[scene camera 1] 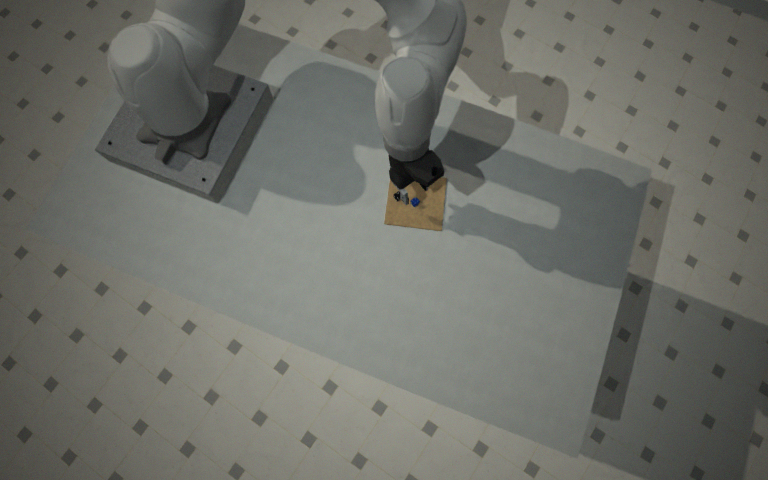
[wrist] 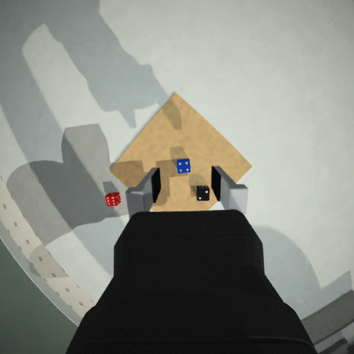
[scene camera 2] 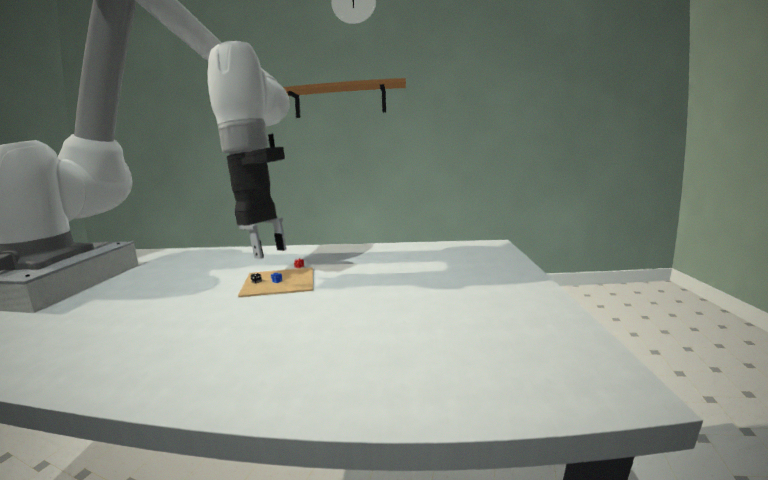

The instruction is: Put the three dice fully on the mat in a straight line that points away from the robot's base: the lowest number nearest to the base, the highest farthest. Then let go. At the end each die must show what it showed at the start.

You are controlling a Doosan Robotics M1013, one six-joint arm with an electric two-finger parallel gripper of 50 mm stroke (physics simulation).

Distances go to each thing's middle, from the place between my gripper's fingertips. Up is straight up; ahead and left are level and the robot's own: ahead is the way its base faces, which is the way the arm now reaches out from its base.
Now: the tan square mat point(scene camera 1: 428, 214) 10 mm ahead of my hand, 10 mm to the left of it and 60 mm below it.
